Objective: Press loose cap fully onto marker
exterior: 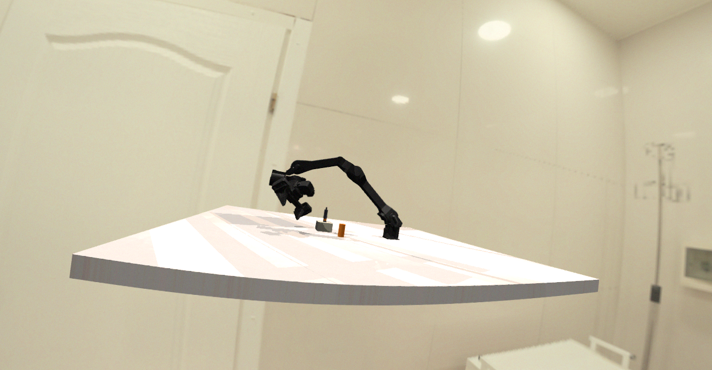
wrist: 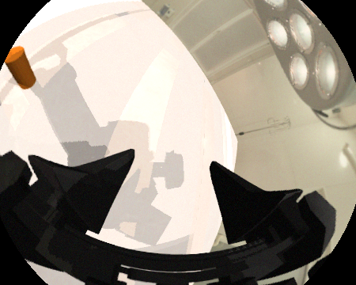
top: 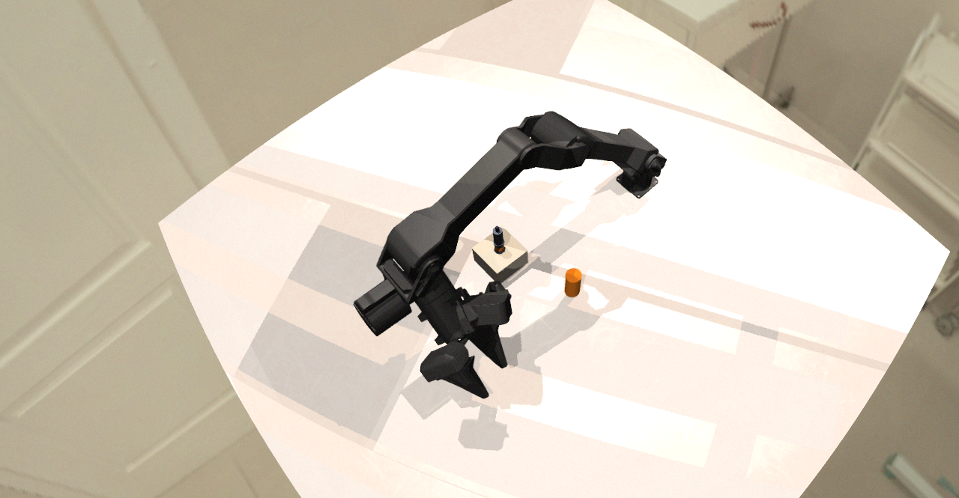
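The orange cap lies 22 cm behind my gripper tip, 7 cm to the right of it and 5 cm below it. The rest, counted from my gripper tip: pale holder block: 19 cm to the right, 16 cm behind, 6 cm below.
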